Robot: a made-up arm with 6 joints. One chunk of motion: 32 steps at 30 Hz.
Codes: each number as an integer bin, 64 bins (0 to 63) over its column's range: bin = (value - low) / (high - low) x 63, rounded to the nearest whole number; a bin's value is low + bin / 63 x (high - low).
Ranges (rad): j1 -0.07..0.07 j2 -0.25..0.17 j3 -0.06..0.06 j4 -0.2..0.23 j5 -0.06..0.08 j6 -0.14..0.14
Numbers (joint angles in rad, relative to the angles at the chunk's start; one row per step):
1: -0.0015 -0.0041 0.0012 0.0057 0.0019 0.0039
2: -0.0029 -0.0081 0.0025 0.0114 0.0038 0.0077
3: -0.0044 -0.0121 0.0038 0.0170 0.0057 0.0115
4: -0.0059 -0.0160 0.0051 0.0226 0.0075 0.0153
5: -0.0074 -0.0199 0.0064 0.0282 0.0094 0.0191
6: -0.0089 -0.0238 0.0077 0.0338 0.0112 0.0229
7: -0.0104 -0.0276 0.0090 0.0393 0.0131 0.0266
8: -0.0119 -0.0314 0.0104 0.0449 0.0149 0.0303
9: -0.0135 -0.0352 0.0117 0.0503 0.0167 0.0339
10: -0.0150 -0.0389 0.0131 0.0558 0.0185 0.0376
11: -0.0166 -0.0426 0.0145 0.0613 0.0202 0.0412
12: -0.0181 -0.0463 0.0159 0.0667 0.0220 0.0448
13: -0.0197 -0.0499 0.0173 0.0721 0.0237 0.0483
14: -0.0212 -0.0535 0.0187 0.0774 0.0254 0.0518
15: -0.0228 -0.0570 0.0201 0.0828 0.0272 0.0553
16: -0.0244 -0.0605 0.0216 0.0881 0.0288 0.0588
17: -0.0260 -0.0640 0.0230 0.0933 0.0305 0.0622
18: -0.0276 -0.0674 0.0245 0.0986 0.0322 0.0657
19: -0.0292 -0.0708 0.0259 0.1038 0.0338 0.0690
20: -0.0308 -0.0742 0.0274 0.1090 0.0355 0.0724
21: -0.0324 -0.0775 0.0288 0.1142 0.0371 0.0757
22: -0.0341 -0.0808 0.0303 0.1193 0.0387 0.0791
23: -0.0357 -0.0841 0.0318 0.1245 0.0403 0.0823
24: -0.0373 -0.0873 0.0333 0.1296 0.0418 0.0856
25: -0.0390 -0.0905 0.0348 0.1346 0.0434 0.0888
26: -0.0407 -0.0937 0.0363 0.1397 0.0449 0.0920
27: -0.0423 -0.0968 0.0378 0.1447 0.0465 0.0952
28: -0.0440 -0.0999 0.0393 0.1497 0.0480 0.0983
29: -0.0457 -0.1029 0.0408 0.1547 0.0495 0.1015
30: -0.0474 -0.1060 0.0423 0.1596 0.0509 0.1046
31: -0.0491 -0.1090 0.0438 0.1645 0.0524 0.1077
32: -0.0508 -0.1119 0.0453 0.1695 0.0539 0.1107
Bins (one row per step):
1: 31 37 32 30 28 32
2: 30 36 33 31 29 33
3: 30 36 33 32 30 34
4: 29 35 34 33 30 35
5: 28 35 35 33 31 36
6: 27 34 36 34 32 37
7: 27 33 36 35 33 37
8: 26 33 37 36 34 38
9: 25 32 38 37 35 39
10: 25 32 38 37 35 40
11: 24 31 39 38 36 41
12: 23 31 40 39 37 42
13: 23 30 41 40 38 42
14: 22 29 41 41 38 43
15: 21 29 42 41 39 44
16: 21 28 43 42 40 45
17: 20 28 44 43 41 45
18: 19 27 44 44 41 46
19: 18 27 45 45 42 47
20: 18 26 46 45 43 48
21: 17 26 47 46 44 49
22: 16 25 47 47 44 49
23: 15 25 48 48 45 50
24: 15 24 49 48 46 51
25: 14 24 50 49 47 51
26: 13 23 51 50 47 52
27: 12 23 51 51 48 53
28: 12 23 52 51 49 54
29: 11 22 53 52 49 54
30: 10 22 54 53 50 55
31: 9 21 54 53 51 56
32: 9 21 55 54 51 56

